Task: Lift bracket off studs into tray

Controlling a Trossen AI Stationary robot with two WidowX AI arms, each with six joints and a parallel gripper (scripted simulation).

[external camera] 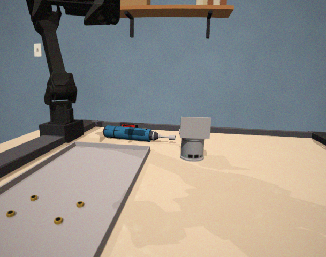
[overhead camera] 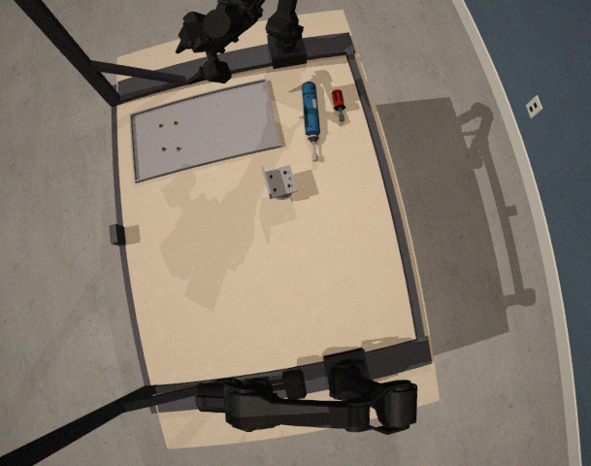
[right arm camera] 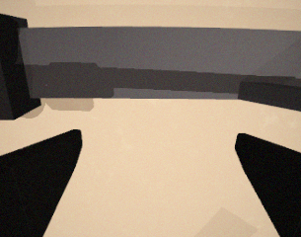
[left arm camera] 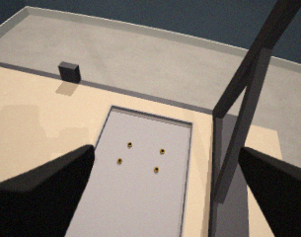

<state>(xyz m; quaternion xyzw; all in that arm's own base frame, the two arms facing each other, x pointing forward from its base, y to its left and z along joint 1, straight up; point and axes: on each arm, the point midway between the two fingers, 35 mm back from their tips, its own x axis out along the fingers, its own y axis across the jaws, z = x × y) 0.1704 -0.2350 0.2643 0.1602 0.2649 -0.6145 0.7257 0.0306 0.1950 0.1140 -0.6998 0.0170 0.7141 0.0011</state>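
The grey L-shaped bracket lies 25 cm to the right of my left hand, 24 cm below it and 15 cm ahead of it. From my left hand the other things lie so: grey tray: 31 cm below, 5 cm behind, 3 cm to the right; then grey cylindrical joint module: 28 cm below, 24 cm to the right, 15 cm ahead; then small red screwdriver: 34 cm ahead, 30 cm below, 4 cm to the right.
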